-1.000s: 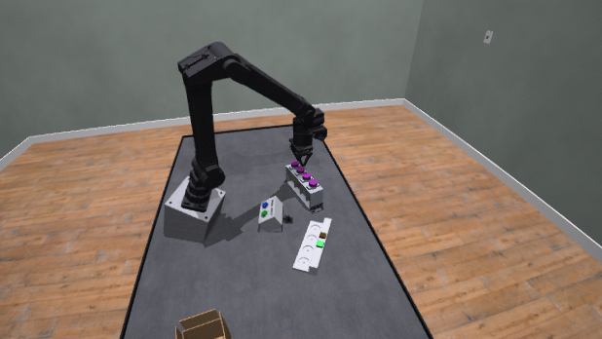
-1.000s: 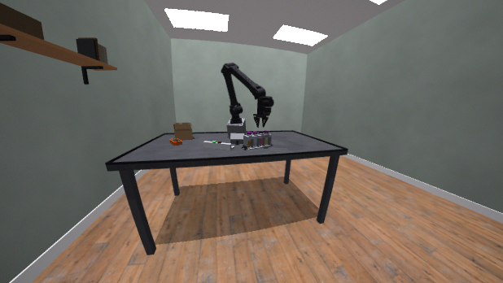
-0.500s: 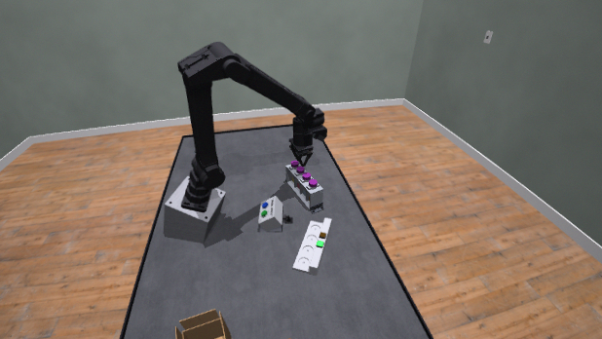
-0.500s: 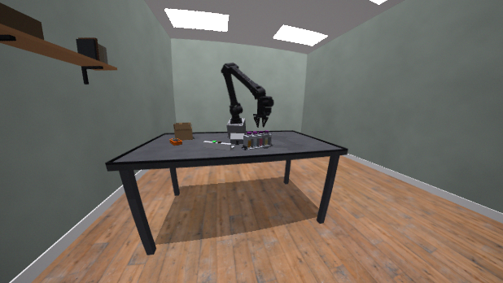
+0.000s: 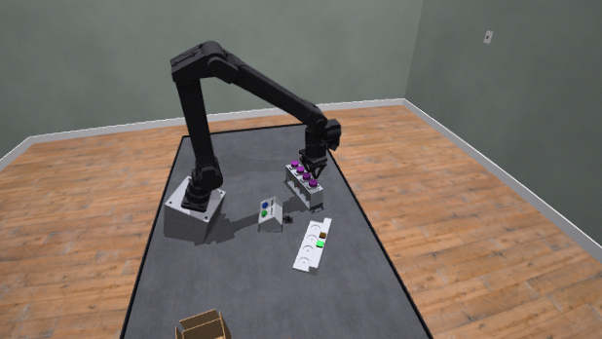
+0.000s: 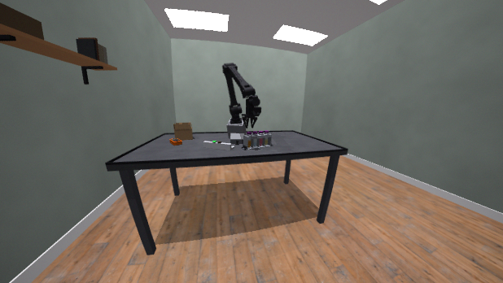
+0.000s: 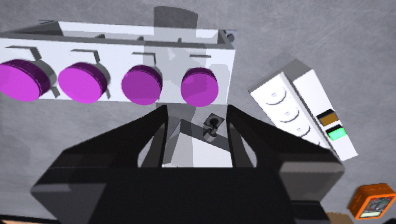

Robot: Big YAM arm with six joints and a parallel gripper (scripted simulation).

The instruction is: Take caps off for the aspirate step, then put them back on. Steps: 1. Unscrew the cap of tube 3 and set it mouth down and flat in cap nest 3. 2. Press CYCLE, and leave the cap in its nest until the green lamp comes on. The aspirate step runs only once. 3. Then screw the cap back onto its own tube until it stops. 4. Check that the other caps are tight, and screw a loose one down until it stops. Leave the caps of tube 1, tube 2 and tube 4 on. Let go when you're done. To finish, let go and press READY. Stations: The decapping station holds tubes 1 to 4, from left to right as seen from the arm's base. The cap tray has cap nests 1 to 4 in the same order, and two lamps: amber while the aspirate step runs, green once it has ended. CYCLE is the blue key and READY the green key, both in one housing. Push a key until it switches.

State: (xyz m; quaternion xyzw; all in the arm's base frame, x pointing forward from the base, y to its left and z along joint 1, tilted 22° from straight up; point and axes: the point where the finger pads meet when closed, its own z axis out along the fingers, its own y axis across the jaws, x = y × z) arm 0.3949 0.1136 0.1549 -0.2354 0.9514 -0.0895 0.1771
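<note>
Right now my hand is 20 mm past the cap, 50 mm to the right of it and 50 mm above it. From my hand the other things lie so: blue key (190 mm behind, 60 mm to the right, 90 mm below); key housing (180 mm behind, 80 mm to the right, 110 mm below); green key (190 mm behind, 110 mm to the right, 90 mm below).
</note>
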